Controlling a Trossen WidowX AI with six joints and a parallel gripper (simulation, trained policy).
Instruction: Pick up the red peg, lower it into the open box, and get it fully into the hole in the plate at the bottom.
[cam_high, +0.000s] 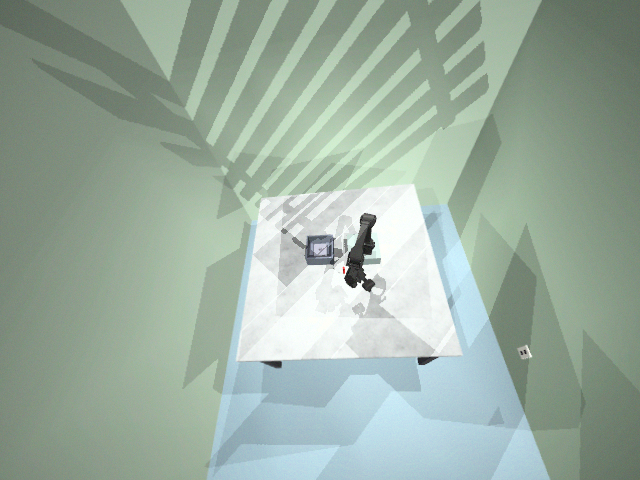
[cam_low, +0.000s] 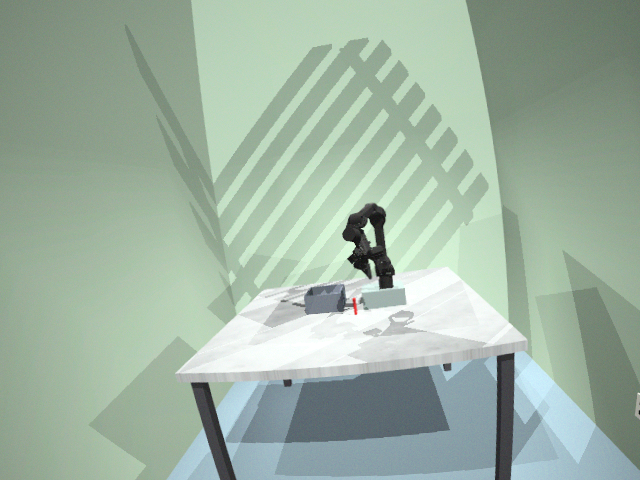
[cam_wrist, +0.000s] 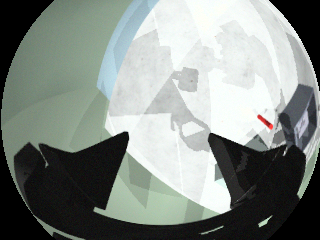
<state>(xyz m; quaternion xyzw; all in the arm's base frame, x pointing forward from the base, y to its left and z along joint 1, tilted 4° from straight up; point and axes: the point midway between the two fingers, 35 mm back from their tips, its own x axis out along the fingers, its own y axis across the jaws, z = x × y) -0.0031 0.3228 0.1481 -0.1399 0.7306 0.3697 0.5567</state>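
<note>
The red peg lies 16 cm ahead of my gripper tip, 17 cm to the right of it and 18 cm below it. Round my gripper tip: grey box: 35 cm ahead, 31 cm to the right, 20 cm below; plate: 35 cm ahead, 31 cm to the right, 18 cm below.
</note>
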